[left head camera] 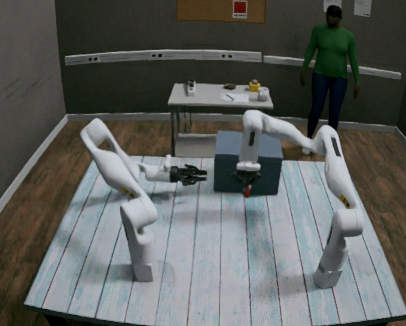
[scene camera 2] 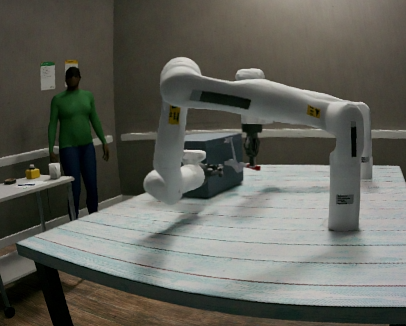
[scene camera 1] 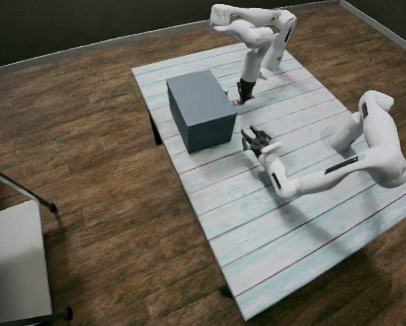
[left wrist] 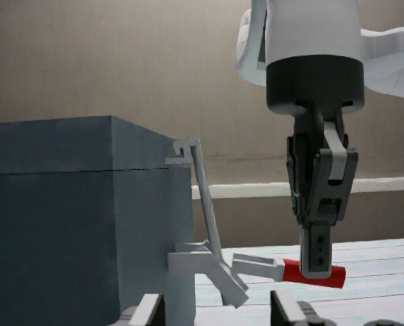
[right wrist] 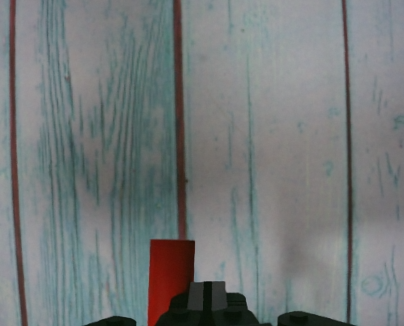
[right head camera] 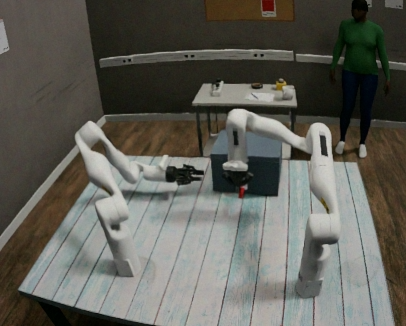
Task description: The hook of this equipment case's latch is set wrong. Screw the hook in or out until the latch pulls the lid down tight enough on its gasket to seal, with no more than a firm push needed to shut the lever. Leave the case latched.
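Places are measured from the left arm's base along level axes (x right, y ahead, z up), in centimetres.
Pixels of known places: left gripper, fingertip midpoint: (left head camera: 207, 175) (scene camera 2: 215, 166) (scene camera 1: 246, 127) (left wrist: 217, 316) (right head camera: 202, 175); right gripper, fingertip midpoint: (left head camera: 243, 191) (scene camera 2: 252, 167) (scene camera 1: 241, 104) (left wrist: 315, 276) (right wrist: 208, 305) (right head camera: 237, 192); left arm's base, origin of the base link: (left head camera: 146, 272) (scene camera 2: 343, 225) (scene camera 1: 338, 144) (right head camera: 129, 268); right arm's base, origin of the base link: (left head camera: 325, 278) (scene camera 2: 362, 177) (scene camera 1: 270, 66) (right head camera: 308, 287).
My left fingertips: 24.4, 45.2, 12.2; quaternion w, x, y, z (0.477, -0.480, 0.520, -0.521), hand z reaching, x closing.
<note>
Ahead of a thing's pixels: the offset from my left fingertips to its top centre, as dx, dy, dz. "pt": to the spot under its first point. Level surfaces: height alone.
The blue-grey case (left head camera: 225, 172) (scene camera 1: 200, 100) (left wrist: 60, 240) has its lid down, with a thin dark seam in the left wrist view. There the hook {+17.9, +0.5, +8.1} (left wrist: 195, 142) sits over the catch {pt +16.4, +1.5, +6.3} (left wrist: 175, 161), and its rod {+17.8, -0.5, +8.1} (left wrist: 207, 210) slants down to the lever. The lever's red grip {+16.6, -9.0, -1.7} (left wrist: 337, 277) (right wrist: 171, 270) (scene camera 2: 256, 168) points outward, tilted slightly down. My right gripper (left wrist: 315, 276) (right wrist: 208, 305) (left head camera: 247, 186) is shut and empty, pointing down; its fingertips overlap the grip from the side, and contact is unclear. My left gripper (left wrist: 217, 310) (left head camera: 206, 175) is open and empty, left of the latch.
The case stands at the far edge of the plank table {dz -12.2} (left head camera: 200, 280) (scene camera 1: 280, 210). A side table (left head camera: 200, 102) with small items stands behind it. A person in green (left head camera: 332, 52) (scene camera 2: 75, 120) stands beyond. The right arm (right head camera: 267, 125) arches over the latch side.
</note>
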